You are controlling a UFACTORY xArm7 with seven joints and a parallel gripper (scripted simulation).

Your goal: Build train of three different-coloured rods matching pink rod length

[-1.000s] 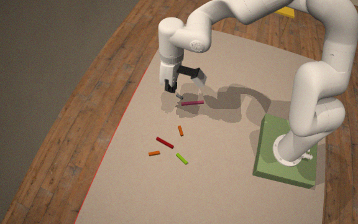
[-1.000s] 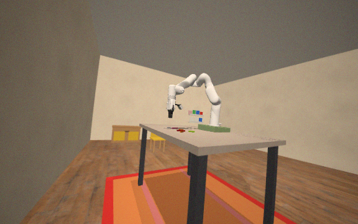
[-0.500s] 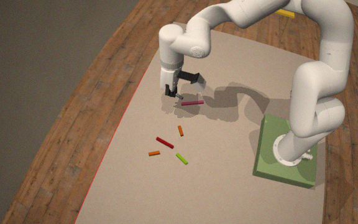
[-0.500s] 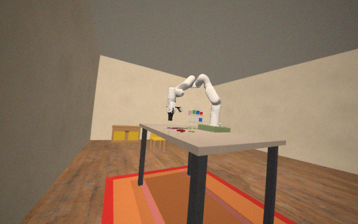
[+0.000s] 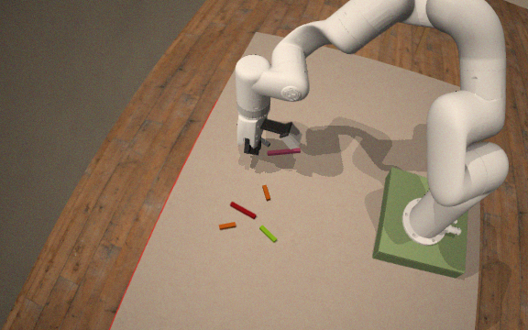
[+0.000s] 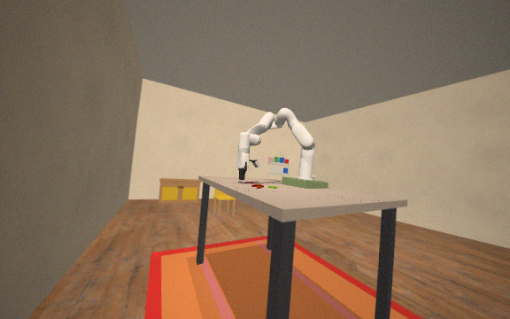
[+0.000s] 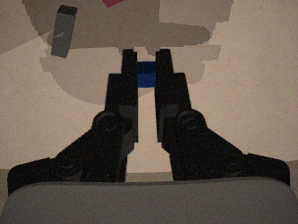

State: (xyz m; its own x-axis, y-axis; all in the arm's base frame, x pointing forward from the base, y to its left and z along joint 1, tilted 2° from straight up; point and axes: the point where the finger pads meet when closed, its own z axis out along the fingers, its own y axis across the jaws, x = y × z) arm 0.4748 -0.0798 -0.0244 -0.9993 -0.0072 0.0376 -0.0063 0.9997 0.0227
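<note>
Right now the grey rod is 2 cm behind my hand, 5 cm to the right of it and 4 cm below it. Also, from my hand: blue rod (2 cm below); then pink rod (7 cm behind, 3 cm to the right, 4 cm below); then red rod (3 cm behind, 17 cm to the left, 4 cm below).
</note>
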